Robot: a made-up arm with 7 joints. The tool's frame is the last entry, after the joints.
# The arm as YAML. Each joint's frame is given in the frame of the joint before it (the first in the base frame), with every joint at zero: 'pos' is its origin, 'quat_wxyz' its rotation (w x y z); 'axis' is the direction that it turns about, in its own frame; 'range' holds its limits. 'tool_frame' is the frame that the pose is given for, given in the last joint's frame.
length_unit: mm
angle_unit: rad
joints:
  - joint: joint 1
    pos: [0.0, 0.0, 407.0]
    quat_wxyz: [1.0, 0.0, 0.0, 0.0]
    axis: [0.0, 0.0, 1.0]
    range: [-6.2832, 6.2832]
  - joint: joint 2
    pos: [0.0, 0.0, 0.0]
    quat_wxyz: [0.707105, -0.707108, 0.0, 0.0]
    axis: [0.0, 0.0, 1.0]
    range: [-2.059, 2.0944]
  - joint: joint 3
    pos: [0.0, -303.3, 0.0]
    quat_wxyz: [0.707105, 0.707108, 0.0, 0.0]
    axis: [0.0, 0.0, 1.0]
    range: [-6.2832, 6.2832]
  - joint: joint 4
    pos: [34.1, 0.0, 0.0]
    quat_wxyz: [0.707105, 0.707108, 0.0, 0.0]
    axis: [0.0, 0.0, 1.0]
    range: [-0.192, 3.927]
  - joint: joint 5
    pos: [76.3, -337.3, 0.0]
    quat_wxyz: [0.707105, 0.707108, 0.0, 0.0]
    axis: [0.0, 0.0, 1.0]
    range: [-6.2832, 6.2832]
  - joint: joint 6
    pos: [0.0, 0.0, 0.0]
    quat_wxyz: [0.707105, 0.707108, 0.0, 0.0]
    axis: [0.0, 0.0, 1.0]
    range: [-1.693, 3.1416]
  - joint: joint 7
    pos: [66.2, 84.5, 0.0]
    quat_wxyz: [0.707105, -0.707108, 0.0, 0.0]
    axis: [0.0, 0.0, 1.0]
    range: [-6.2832, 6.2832]
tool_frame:
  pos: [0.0, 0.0, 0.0]
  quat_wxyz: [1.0, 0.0, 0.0, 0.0]
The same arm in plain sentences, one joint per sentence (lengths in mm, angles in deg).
The arm has seven revolute joints in a row. What follows holds with every joint at zero, and every direction is one of the base frame's.
Joint 1 lies 407 mm along +z from the base frame's origin and turns about +z, from -360 to 360 deg.
Joint 2 lies at the same point as joint 1 and turns about +y, from -117.97 to 120 deg.
Joint 3 lies 303.3 mm along +z from joint 2 and turns about +z, from -360 to 360 deg.
Joint 4 lies 34.1 mm along +x from joint 3 and turns about -y, from -11 to 225 deg.
Joint 5 lies 76.3 mm along +x and 337.3 mm along -z from joint 4 and turns about -z, from -360 to 360 deg.
Joint 6 lies at the same point as joint 5 and turns about +y, from -97 to 180 deg.
Joint 7 lies 66.2 mm along +x and 84.5 mm along -z from joint 6 and turns about -z, from -360 to 360 deg.
The tool frame, which is the frame that the pose is given for, lies at the same point as joint 7; its axes are the base frame's turned by roll -180, pitch 0 and yaw 0 deg (as in URDF: about the fixed x, then y, then z).

